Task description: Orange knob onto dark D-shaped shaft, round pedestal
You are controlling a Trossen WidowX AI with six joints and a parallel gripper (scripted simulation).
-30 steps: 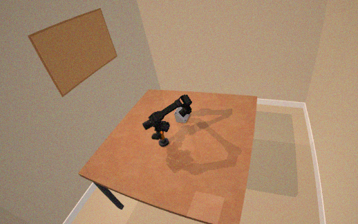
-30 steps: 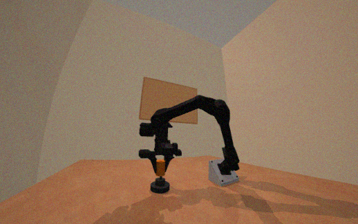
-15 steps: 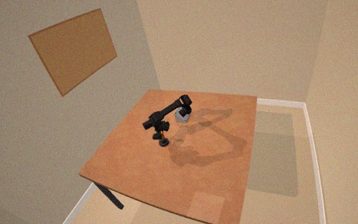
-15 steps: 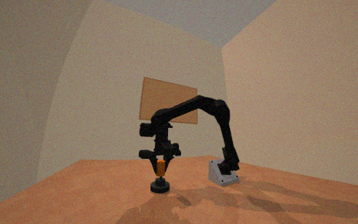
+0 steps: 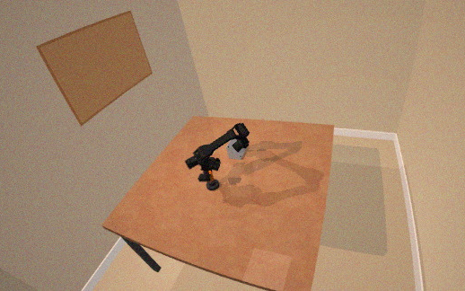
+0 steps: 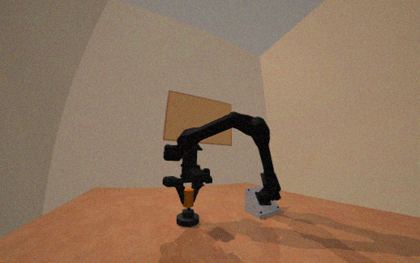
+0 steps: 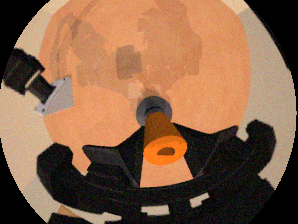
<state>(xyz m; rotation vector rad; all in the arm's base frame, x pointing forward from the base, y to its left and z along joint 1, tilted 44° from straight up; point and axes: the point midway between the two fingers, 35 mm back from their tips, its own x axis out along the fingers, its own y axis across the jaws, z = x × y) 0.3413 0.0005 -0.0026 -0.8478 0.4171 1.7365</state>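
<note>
Right now the orange knob is 20 mm above my gripper tip. From my gripper tip the other things lie so: round dark pedestal 40 mm below.
</note>
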